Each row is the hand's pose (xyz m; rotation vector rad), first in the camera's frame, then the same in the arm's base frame.
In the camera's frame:
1: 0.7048 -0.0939 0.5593 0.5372 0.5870 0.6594
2: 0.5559 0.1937 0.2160 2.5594 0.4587 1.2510
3: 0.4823 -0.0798 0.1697 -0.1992 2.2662 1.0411
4: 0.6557 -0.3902 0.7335 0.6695 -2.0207 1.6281
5: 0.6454 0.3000 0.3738 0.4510 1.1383 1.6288
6: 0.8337 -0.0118 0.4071 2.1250 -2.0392 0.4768
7: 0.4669 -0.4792 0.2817 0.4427 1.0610 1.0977
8: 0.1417 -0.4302 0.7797 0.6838 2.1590 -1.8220
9: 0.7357 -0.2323 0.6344 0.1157 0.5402 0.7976
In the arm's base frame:
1: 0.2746 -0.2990 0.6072 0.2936 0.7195 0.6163
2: 0.0957 -0.1176 0.2099 2.3732 0.6625 1.0769
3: 0.0379 -0.3972 0.2387 -0.3550 2.4444 0.7837
4: 0.2505 -0.5426 0.8534 0.6662 -1.7332 1.8509
5: 0.1839 0.0302 0.3307 0.2885 1.3852 1.5002
6: 0.3926 -0.2523 0.4328 2.0247 -1.7865 0.6576
7: 0.0517 -0.7546 0.4494 0.2307 1.2426 0.9882
8: -0.2579 -0.5959 0.9343 0.5218 1.8975 -2.0530
9: 0.3168 -0.4116 0.7134 -0.1223 0.6861 0.7762

